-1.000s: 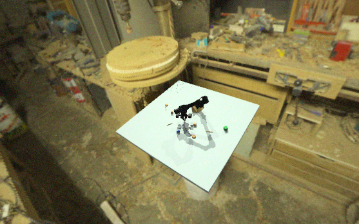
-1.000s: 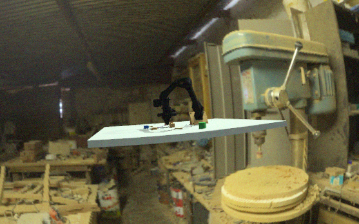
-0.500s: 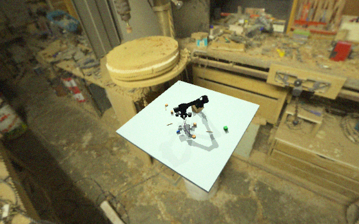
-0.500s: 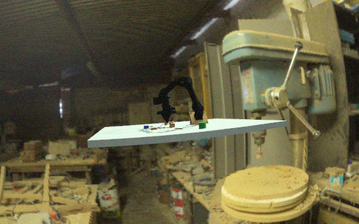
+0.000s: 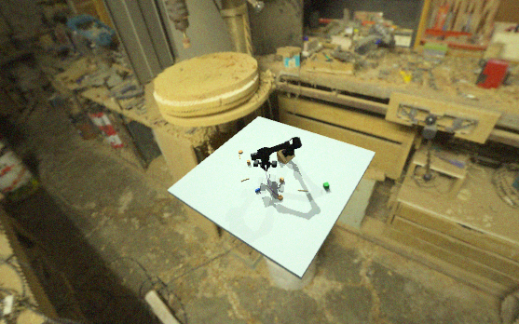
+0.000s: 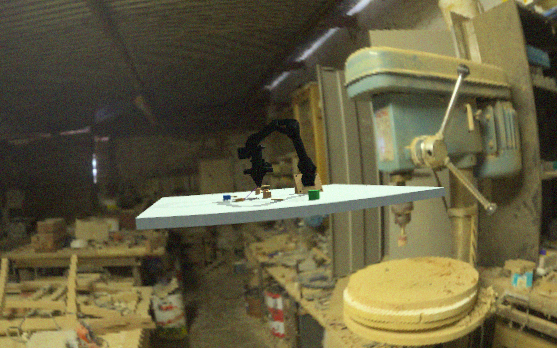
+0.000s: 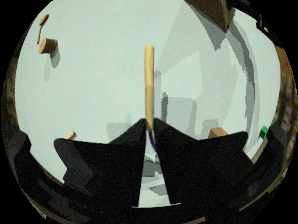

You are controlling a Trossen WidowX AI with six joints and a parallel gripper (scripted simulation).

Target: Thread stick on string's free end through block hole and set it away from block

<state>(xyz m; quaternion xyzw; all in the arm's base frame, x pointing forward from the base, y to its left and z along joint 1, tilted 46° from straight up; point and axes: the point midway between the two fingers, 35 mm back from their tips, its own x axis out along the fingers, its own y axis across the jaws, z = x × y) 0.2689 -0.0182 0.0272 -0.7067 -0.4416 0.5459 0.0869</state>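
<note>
Now: the thin wooden stick 10 mm behind my gripper tip and 10 mm to the right of it. The rest, counted from my gripper tip: round wooden button (120 mm ahead, 240 mm to the left, 40 mm below); then small blue piece (180 mm ahead, 60 mm to the left, 40 mm below); then wooden block (20 mm behind, 140 mm to the left, 30 mm below).
</note>
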